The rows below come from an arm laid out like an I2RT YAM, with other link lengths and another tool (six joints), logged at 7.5 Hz.
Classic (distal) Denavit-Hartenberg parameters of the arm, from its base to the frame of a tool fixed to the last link. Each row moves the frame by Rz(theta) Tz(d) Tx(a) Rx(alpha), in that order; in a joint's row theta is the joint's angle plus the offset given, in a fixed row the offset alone. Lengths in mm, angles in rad.
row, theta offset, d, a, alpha
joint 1, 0, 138, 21.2, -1.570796
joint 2, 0, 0, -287.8, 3.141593
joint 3, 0.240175, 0, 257.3, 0
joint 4, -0.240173, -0.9, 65.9, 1.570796
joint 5, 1.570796, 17.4, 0, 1.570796
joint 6, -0.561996, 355.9, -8.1, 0.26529
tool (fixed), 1.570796, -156.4, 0, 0
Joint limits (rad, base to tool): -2.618..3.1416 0..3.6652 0..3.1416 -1.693..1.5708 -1.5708..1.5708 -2.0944..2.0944
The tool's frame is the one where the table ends.
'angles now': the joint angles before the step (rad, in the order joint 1, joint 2, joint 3, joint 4, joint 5, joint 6). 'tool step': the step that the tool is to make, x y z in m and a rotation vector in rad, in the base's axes. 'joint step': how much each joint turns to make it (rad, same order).
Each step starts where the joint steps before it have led.
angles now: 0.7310, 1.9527, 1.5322, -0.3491, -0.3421, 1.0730
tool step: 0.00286, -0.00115, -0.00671, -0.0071, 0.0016, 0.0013
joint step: -0.0054, 0.0136, -0.0017, 0.0067, -0.0018, -0.0082
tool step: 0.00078, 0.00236, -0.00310, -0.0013, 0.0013, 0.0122
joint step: -0.0001, 0.0154, 0.0115, -0.0011, -0.0087, -0.0093
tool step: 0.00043, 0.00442, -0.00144, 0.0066, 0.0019, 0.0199
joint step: -0.0001, 0.0183, 0.0176, 0.0000, -0.0185, -0.0104
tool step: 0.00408, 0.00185, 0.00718, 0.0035, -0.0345, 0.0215
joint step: -0.0013, 0.0005, 0.0229, -0.0061, -0.0021, -0.0327
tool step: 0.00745, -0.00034, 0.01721, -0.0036, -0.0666, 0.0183
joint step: -0.0004, -0.0145, 0.0392, -0.0241, 0.0183, -0.0503
